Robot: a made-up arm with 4 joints.
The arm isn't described. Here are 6 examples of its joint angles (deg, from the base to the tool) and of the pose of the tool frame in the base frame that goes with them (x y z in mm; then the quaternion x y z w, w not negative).
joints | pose
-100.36 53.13 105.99 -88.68 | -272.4 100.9 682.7 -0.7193 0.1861 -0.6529 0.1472
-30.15 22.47 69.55 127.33 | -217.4 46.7 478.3 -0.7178 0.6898 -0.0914 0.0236
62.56 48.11 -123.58 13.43 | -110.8 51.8 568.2 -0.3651 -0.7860 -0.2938 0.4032
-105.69 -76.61 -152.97 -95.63 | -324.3 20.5 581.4 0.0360 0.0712 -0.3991 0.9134
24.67 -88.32 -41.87 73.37 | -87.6 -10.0 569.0 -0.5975 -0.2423 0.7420 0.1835
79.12 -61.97 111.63 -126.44 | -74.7 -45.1 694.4 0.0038 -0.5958 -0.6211 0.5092
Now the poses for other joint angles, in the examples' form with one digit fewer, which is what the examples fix.
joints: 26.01 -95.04 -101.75 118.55
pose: -43 12 592 -0.263 0.254 0.902 0.228
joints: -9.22 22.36 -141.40 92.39
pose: -173 7 544 0.309 -0.101 0.289 0.900
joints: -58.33 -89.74 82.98 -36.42
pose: -249 5 441 0.354 0.716 -0.331 0.503
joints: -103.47 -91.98 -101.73 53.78
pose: -273 49 533 0.836 -0.100 0.428 0.329
